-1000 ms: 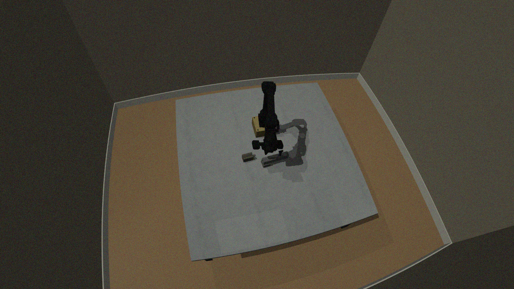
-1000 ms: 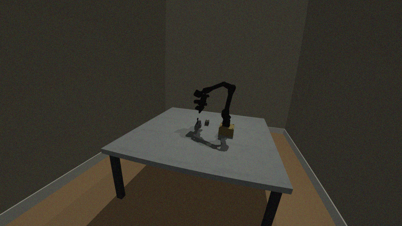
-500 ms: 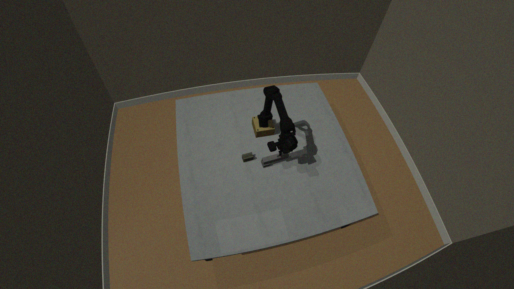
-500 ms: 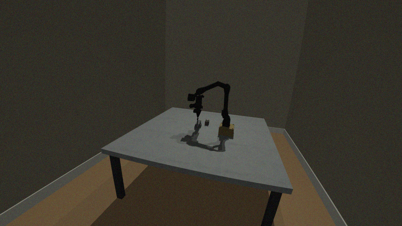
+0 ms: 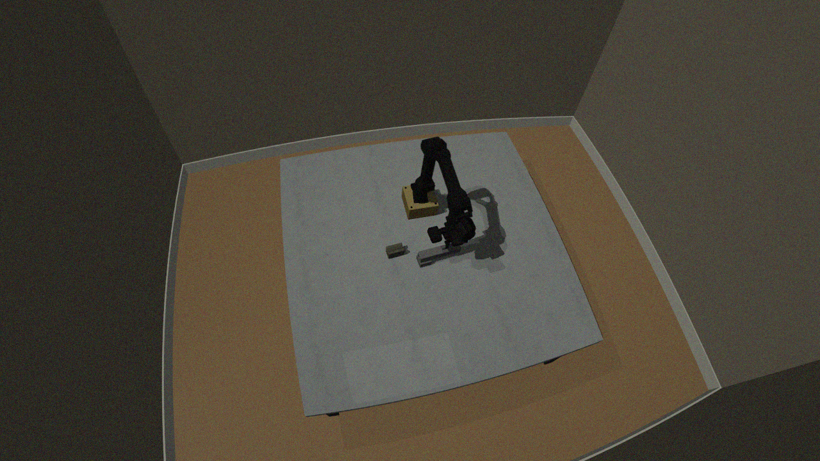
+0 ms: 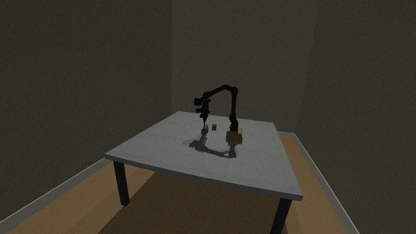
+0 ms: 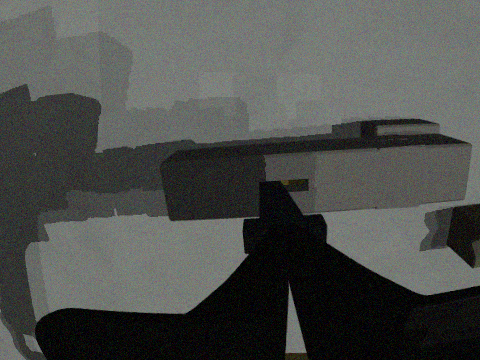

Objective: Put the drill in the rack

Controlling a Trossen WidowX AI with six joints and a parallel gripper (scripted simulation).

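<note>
Right now the small dark key is 3 cm below my gripper tip. From my gripper tip the other things lie so: rack: 3 cm behind, 21 cm to the right, 11 cm below; drill: 1 cm ahead, 5 cm to the right, 8 cm below; grey housing block: 1 cm ahead, 3 cm to the right, 9 cm below.
</note>
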